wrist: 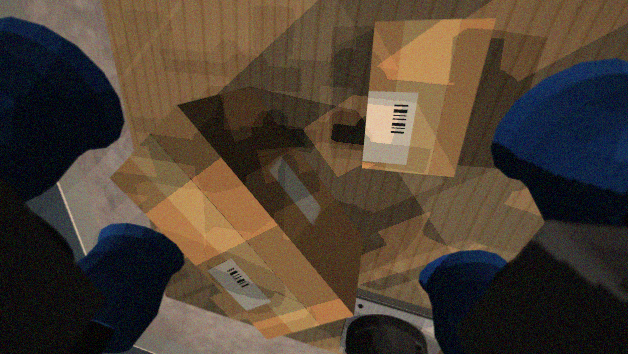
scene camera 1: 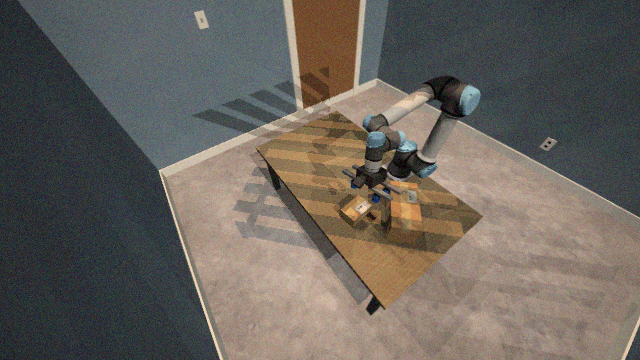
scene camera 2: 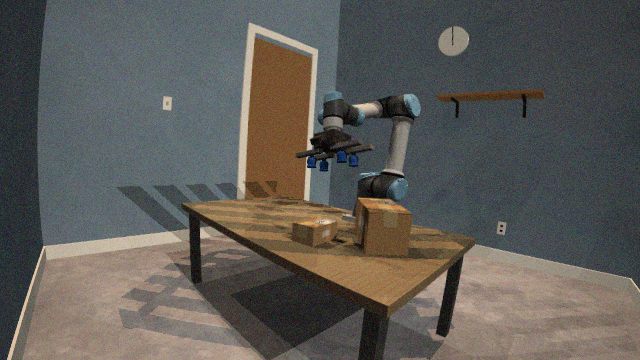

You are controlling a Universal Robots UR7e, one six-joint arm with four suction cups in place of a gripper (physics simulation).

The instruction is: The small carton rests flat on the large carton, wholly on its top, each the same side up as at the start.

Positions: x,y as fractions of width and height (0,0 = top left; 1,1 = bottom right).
Note:
My suction head (wrist: 0.89,0.39) carries nothing. The cup is 27 cm from the middle of a small carton (wrist: 0.68,0.22), above it. A large carton (scene camera 2: 0.60,0.63) rests on the table.
The large carton shows as well in the wrist view (wrist: 0.35,0.50) and in scene camera 1 (scene camera 1: 0.63,0.60).

